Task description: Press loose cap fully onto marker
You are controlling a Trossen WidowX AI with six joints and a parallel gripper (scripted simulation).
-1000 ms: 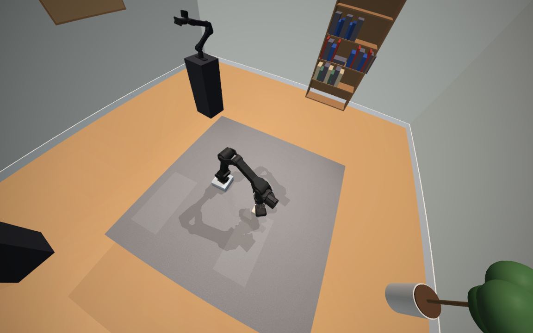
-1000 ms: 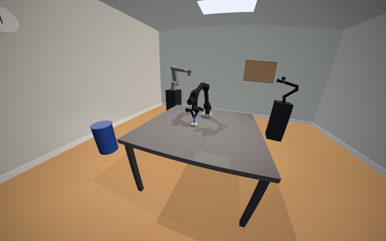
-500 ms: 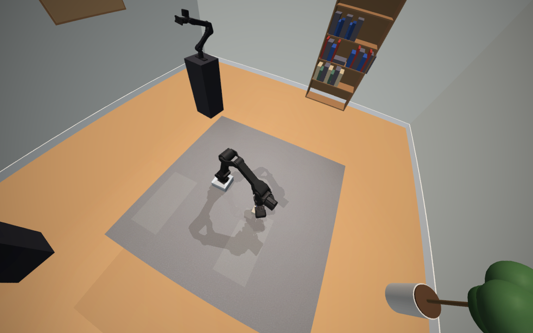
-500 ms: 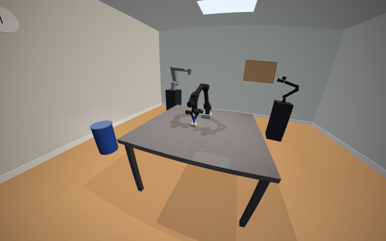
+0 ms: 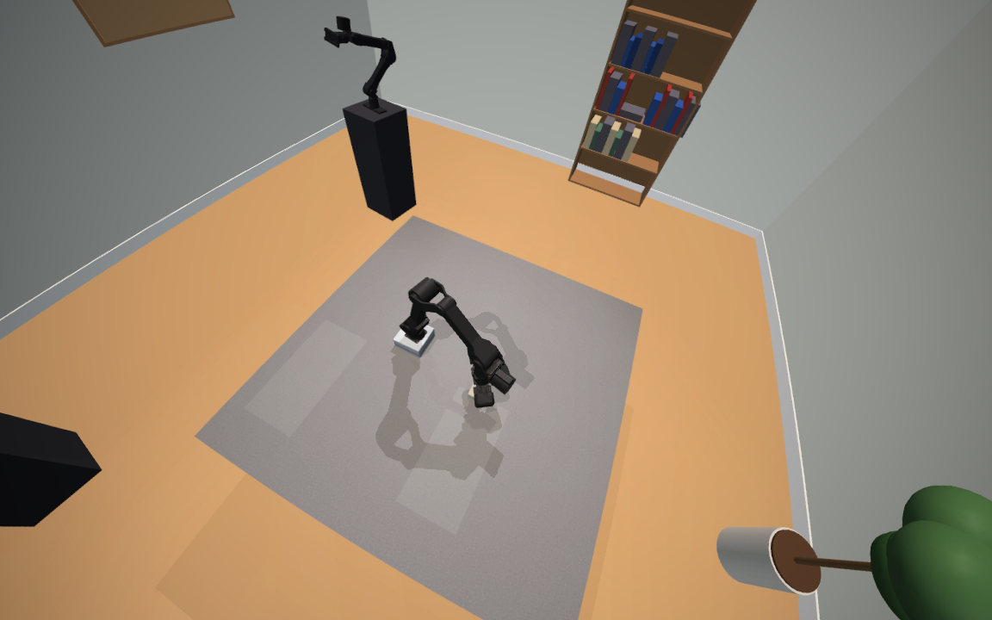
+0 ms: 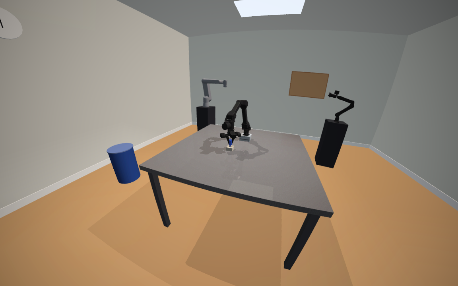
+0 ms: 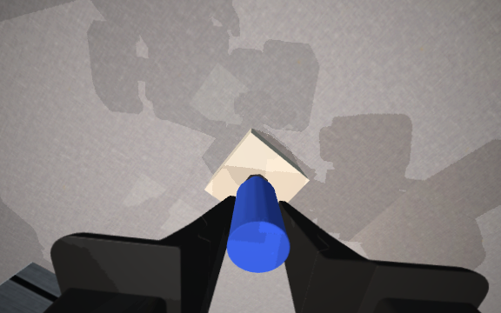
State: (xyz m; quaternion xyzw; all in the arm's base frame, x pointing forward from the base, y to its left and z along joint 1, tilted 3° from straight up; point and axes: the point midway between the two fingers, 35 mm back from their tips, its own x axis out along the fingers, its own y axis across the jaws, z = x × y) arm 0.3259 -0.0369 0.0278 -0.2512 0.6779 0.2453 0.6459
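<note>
The blue cap is 10 mm above my gripper tip.
</note>
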